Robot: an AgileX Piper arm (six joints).
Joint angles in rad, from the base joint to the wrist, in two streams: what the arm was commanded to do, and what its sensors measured. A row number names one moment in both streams.
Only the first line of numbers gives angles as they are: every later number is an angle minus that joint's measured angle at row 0.
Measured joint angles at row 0:
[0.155 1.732 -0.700 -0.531 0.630 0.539]
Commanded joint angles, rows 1 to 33:
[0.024 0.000 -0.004 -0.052 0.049 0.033]
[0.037 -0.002 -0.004 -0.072 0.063 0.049]
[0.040 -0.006 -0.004 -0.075 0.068 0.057]
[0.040 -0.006 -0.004 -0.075 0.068 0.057]
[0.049 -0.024 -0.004 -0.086 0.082 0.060]
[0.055 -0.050 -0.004 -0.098 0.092 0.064]
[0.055 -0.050 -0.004 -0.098 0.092 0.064]
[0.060 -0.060 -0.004 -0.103 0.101 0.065]
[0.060 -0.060 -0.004 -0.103 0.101 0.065]
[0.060 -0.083 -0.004 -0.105 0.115 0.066]
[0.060 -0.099 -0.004 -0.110 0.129 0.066]
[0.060 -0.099 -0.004 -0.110 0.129 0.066]
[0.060 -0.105 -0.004 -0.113 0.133 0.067]
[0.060 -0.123 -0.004 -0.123 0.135 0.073]
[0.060 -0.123 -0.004 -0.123 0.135 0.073]
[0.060 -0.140 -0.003 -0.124 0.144 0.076]
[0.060 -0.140 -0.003 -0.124 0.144 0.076]
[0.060 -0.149 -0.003 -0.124 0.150 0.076]
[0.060 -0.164 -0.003 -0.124 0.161 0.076]
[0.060 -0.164 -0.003 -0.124 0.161 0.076]
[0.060 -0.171 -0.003 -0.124 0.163 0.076]
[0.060 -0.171 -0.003 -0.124 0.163 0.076]
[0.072 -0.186 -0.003 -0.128 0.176 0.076]
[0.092 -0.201 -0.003 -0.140 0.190 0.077]
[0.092 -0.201 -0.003 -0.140 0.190 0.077]
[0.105 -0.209 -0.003 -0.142 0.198 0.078]
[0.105 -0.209 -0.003 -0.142 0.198 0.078]
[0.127 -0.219 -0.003 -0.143 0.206 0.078]
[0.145 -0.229 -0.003 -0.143 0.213 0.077]
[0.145 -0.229 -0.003 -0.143 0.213 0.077]
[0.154 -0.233 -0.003 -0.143 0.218 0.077]
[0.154 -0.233 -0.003 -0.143 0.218 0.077]
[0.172 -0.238 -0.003 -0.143 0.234 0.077]
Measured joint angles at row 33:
[0.151 -0.222 0.000 -0.091 0.182 0.071]
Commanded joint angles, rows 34 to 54:
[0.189 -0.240 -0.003 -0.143 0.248 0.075]
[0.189 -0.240 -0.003 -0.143 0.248 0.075]
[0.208 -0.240 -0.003 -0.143 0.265 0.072]
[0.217 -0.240 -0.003 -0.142 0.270 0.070]
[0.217 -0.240 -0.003 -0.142 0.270 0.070]
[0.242 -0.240 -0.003 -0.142 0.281 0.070]
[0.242 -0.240 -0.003 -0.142 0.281 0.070]
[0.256 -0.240 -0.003 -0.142 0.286 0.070]
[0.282 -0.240 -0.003 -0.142 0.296 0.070]
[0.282 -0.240 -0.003 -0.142 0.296 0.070]
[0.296 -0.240 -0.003 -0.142 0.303 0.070]
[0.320 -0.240 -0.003 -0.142 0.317 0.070]
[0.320 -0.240 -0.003 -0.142 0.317 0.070]
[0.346 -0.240 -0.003 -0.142 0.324 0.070]
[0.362 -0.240 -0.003 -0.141 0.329 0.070]
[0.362 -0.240 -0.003 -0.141 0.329 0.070]
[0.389 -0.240 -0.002 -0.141 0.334 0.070]
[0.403 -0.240 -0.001 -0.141 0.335 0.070]
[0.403 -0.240 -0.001 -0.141 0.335 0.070]
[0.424 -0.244 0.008 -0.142 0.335 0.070]
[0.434 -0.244 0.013 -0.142 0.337 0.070]
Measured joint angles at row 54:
[0.408 -0.230 0.003 -0.091 0.289 0.071]
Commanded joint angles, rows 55 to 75:
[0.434 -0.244 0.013 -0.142 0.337 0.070]
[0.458 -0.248 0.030 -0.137 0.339 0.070]
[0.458 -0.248 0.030 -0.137 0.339 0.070]
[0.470 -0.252 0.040 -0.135 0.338 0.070]
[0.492 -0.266 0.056 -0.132 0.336 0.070]
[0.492 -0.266 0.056 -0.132 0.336 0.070]
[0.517 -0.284 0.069 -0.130 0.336 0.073]
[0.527 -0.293 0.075 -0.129 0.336 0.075]
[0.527 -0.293 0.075 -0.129 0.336 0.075]
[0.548 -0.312 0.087 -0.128 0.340 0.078]
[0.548 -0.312 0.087 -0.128 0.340 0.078]
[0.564 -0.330 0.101 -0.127 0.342 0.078]
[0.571 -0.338 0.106 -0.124 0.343 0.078]
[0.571 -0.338 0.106 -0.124 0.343 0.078]
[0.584 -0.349 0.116 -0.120 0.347 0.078]
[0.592 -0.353 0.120 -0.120 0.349 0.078]
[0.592 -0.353 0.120 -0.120 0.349 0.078]
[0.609 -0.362 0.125 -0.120 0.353 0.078]
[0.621 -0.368 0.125 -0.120 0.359 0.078]
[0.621 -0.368 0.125 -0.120 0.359 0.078]
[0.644 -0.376 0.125 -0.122 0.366 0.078]
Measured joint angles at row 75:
[0.617 -0.358 0.122 -0.074 0.321 0.071]
